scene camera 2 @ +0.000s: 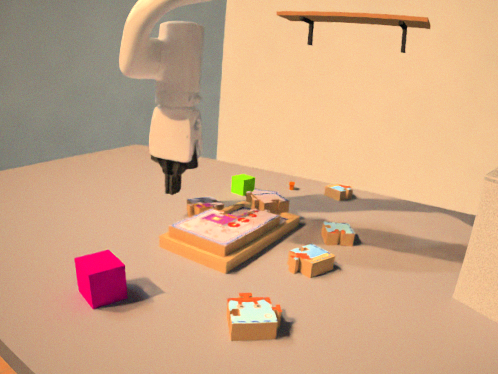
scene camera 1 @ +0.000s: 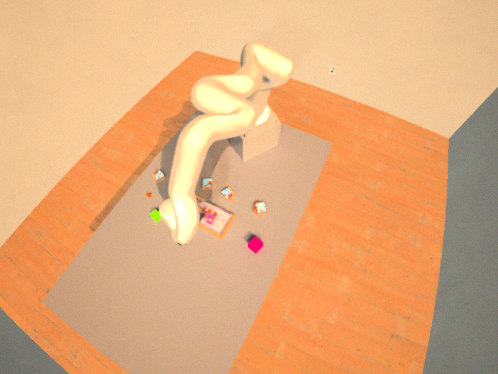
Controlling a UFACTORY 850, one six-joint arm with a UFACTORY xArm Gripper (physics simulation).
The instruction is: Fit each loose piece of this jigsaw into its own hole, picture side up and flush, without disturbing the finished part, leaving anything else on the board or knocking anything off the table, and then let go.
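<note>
The wooden jigsaw board (scene camera 1: 229, 227) (scene camera 2: 199, 256) holds the finished part (scene camera 1: 217, 220) (scene camera 2: 225, 230), pale with purple and red. Four loose pieces with light-blue and orange tops lie apart on the grey surface: one piece (scene camera 1: 259, 207) (scene camera 2: 252, 317), a second piece (scene camera 1: 228, 193) (scene camera 2: 312, 261), a third piece (scene camera 1: 207, 183) (scene camera 2: 338, 234) and a far piece (scene camera 1: 158, 174) (scene camera 2: 339, 192). Behind the board in scene camera 2 are a shaded piece (scene camera 2: 203, 206) and a pale-topped piece (scene camera 2: 270, 201), partly hidden. My gripper (scene camera 2: 172, 192) is shut and empty, pointing down above the surface near the shaded piece; the arm hides its fingers in scene camera 1.
A magenta cube (scene camera 1: 255, 244) (scene camera 2: 101, 280) stands near the board. A green cube (scene camera 1: 156, 215) (scene camera 2: 243, 185) and a small orange object (scene camera 1: 149, 194) (scene camera 2: 292, 186) are beyond it. The robot's base block (scene camera 1: 261, 141) (scene camera 2: 482, 255) stands at one side. A wall shelf (scene camera 2: 350, 19) is high behind.
</note>
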